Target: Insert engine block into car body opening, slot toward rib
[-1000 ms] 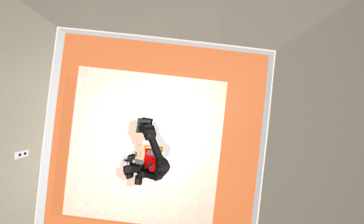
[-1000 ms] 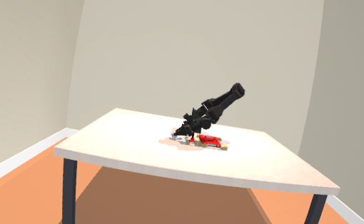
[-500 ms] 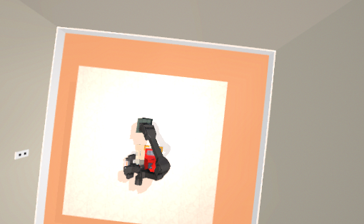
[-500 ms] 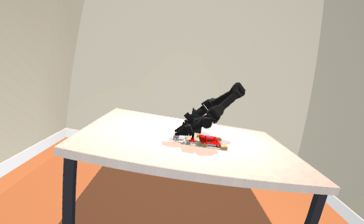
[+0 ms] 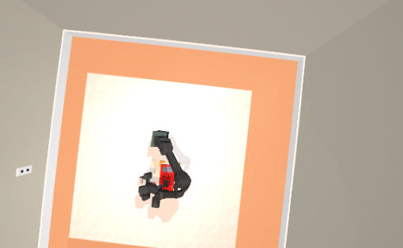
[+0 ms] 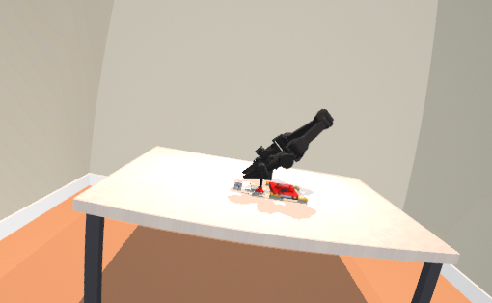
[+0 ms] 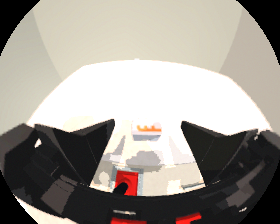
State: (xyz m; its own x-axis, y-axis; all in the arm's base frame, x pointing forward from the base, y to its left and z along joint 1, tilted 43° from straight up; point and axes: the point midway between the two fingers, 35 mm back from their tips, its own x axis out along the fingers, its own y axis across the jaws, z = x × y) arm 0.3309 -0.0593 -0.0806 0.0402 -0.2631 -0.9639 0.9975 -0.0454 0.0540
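The grey engine block lies 5 cm below my gripper tip and 1 cm to the right of it.
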